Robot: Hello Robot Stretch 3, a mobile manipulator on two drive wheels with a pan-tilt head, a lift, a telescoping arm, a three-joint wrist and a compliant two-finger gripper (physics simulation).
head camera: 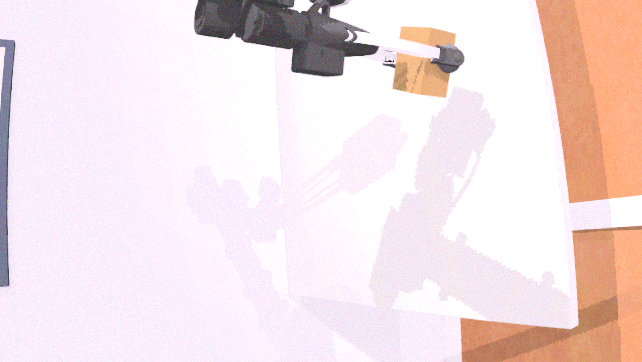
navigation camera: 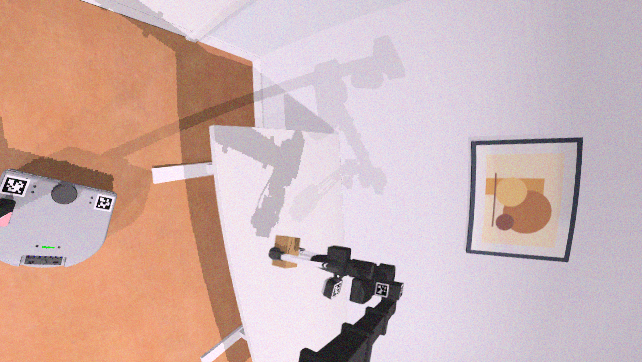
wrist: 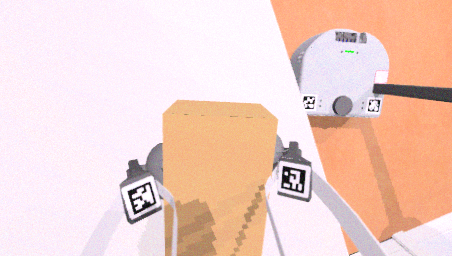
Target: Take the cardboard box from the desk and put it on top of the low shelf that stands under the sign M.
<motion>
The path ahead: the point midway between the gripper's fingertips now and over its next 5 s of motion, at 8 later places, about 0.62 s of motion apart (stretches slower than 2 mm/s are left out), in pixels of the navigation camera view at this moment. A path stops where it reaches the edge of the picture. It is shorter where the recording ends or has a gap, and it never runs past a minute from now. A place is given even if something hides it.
My gripper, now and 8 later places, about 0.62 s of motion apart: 278,250; 271,250; 249,249; 222,248; 198,247; 193,244; 197,214; 191,173; 171,135
</motion>
